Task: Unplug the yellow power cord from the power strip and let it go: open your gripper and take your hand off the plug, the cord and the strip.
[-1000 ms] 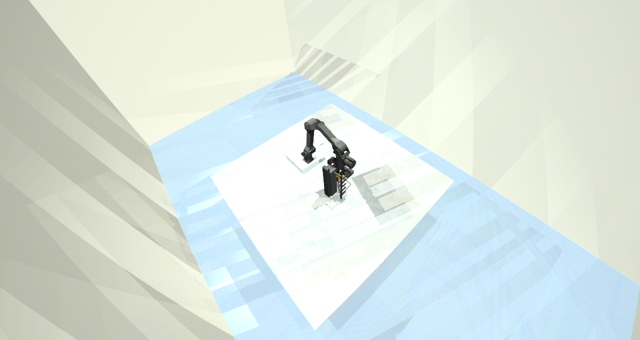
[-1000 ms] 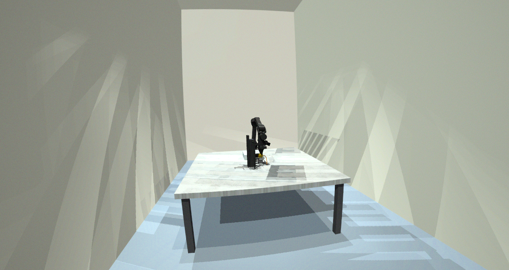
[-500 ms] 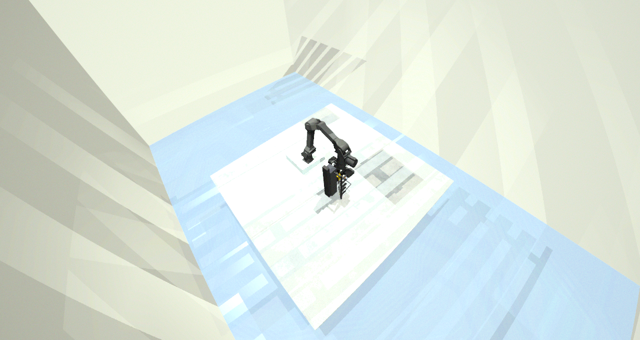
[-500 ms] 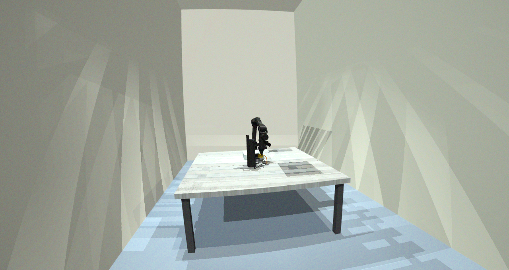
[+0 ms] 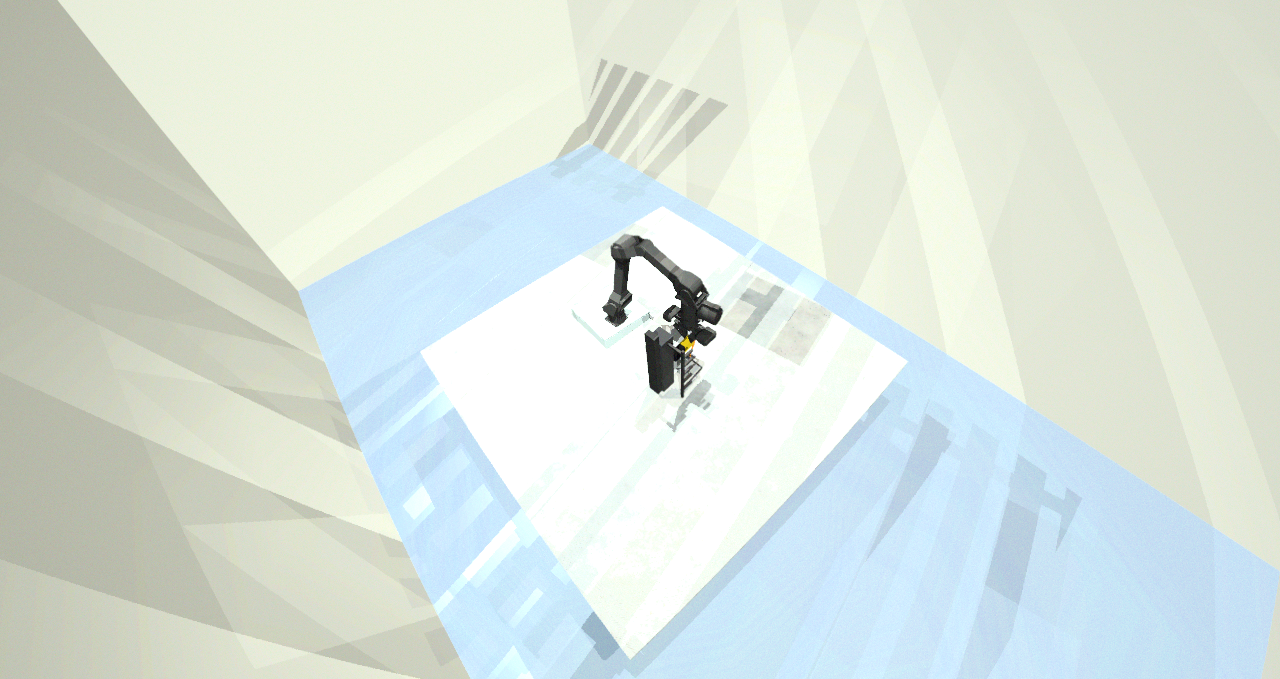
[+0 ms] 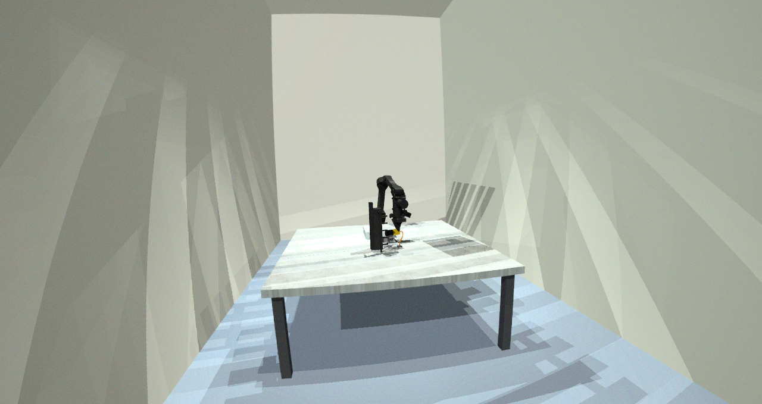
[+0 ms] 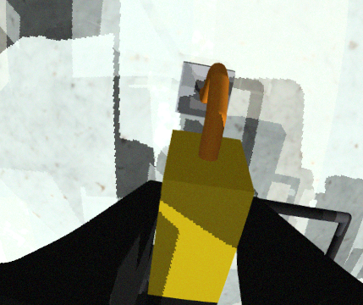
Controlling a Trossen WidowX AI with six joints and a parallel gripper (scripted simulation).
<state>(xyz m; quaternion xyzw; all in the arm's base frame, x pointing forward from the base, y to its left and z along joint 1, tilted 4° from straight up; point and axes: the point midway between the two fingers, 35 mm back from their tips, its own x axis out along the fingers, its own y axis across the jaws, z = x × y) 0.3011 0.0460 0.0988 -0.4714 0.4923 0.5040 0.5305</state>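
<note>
The yellow plug is 3 cm to the right of my gripper tip.
</note>
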